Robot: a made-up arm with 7 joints. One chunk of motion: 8 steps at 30 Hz.
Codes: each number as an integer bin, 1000 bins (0 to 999) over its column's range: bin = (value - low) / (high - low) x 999, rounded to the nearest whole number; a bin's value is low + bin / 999 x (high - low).
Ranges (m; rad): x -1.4..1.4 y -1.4..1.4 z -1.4..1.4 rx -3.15..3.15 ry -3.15..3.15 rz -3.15..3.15
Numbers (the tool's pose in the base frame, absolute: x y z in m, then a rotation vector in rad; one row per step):
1: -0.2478 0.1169 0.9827 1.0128 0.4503 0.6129
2: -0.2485 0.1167 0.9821 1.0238 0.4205 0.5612
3: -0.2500 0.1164 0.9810 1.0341 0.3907 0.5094
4: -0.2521 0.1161 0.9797 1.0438 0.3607 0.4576
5: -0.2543 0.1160 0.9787 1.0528 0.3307 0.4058
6: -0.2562 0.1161 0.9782 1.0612 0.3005 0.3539
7: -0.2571 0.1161 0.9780 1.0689 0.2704 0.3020
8: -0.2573 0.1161 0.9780 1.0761 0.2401 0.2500
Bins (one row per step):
1: 411 541 850 660 571 597
2: 411 541 850 662 566 588
3: 410 541 850 663 561 580
4: 410 541 849 665 557 572
5: 409 541 849 666 552 564
6: 408 541 849 668 547 556
7: 408 541 848 669 542 547
8: 408 541 848 670 538 539

